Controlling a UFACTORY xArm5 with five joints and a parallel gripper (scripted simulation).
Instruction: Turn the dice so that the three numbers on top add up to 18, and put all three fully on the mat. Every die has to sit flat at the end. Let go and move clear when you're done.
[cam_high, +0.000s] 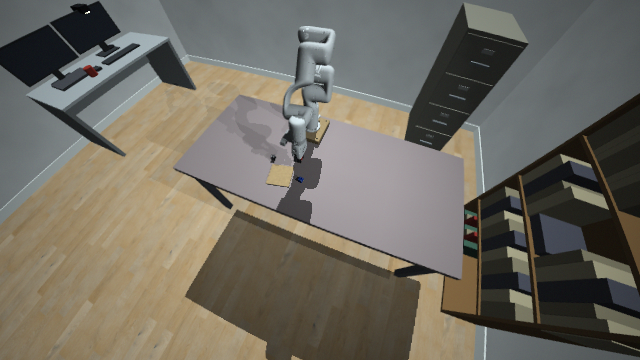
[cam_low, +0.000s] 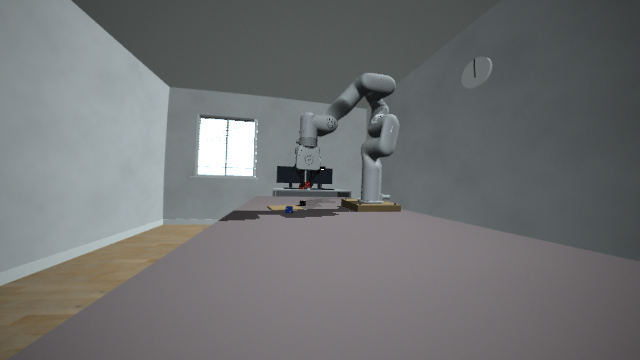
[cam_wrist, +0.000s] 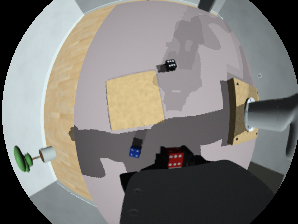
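The tan mat lies 120 mm below my hand, 100 mm ahead of it and 90 mm to the right of it. The rest, counted from my hand: black die (200 mm to the right, 110 mm below, 20 mm ahead); then blue die (110 mm below, 70 mm ahead, 40 mm to the left); then red die (10 mm below).
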